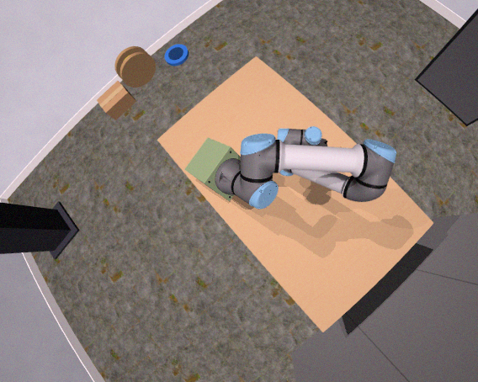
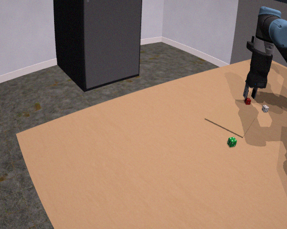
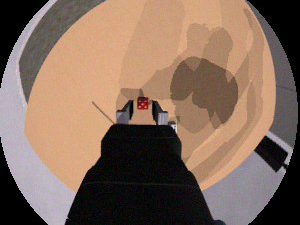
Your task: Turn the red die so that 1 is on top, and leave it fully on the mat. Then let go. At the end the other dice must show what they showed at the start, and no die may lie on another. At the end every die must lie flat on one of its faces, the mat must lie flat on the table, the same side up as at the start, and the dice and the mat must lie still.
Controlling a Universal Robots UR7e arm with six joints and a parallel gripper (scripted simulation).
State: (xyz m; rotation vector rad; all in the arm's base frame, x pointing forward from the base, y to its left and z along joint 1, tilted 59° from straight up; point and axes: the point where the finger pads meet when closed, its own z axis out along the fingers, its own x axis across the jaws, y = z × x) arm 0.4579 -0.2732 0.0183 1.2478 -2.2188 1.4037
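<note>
My gripper is now 4 cm above the red die. Also, from my hand: white die 8 cm behind, 2 cm to the right, 4 cm below; mat 1 cm behind, 15 cm to the left, 4 cm below; green die 7 cm behind, 26 cm to the left, 4 cm below.
</note>
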